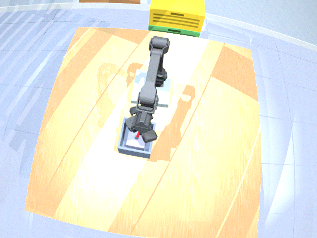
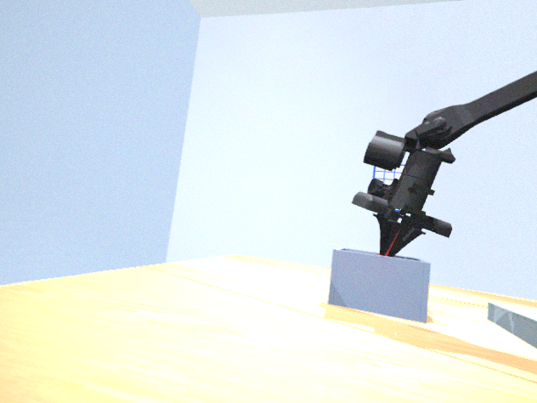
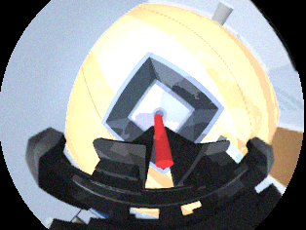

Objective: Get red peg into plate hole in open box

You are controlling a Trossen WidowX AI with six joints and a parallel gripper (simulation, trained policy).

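Right now my gripper tip is 2 cm below the red peg. Also, from my gripper tip: blue-grey box 1 cm ahead, 2 cm to the right, 7 cm below.
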